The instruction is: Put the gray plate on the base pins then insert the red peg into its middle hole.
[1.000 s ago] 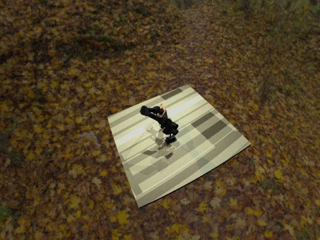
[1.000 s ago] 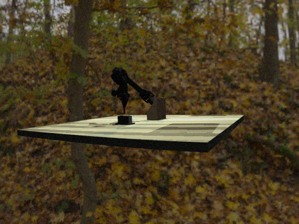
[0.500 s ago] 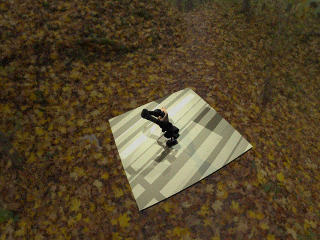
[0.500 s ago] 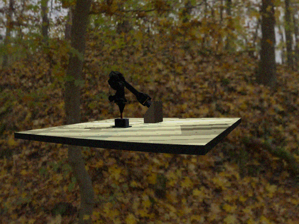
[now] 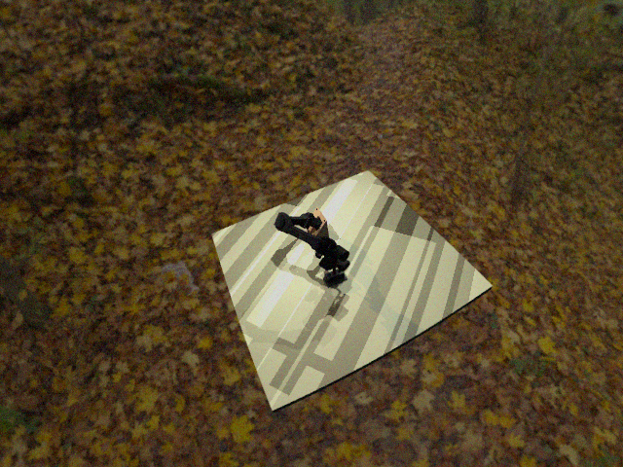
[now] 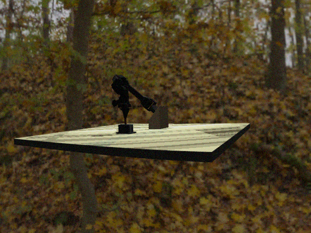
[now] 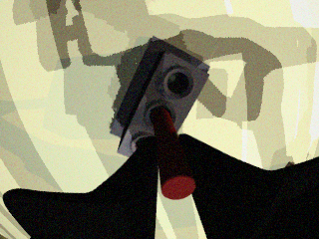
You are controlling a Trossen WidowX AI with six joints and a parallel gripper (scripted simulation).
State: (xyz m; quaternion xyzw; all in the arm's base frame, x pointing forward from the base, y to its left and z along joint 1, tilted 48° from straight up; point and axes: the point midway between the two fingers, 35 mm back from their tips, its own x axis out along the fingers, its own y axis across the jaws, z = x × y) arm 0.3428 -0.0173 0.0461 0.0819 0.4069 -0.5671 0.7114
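Right now the red peg is right at my gripper tip. From my gripper tip the other things lie so: dark base: 9 cm below; then gray plate: 5 cm below.
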